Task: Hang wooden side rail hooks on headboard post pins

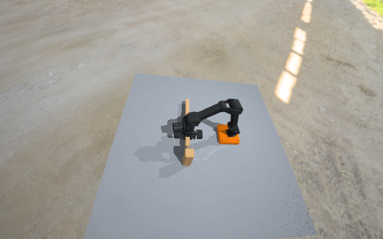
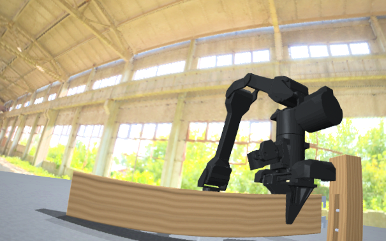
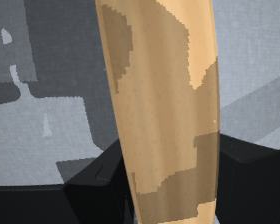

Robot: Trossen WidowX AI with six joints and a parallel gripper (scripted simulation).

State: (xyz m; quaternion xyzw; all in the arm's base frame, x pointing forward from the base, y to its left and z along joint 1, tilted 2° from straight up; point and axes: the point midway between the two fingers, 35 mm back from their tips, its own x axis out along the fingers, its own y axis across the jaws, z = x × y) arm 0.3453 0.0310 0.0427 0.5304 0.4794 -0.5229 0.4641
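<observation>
My gripper tip is now 15 cm to the right of the headboard post, 4 cm below it and 2 cm short of it.
</observation>
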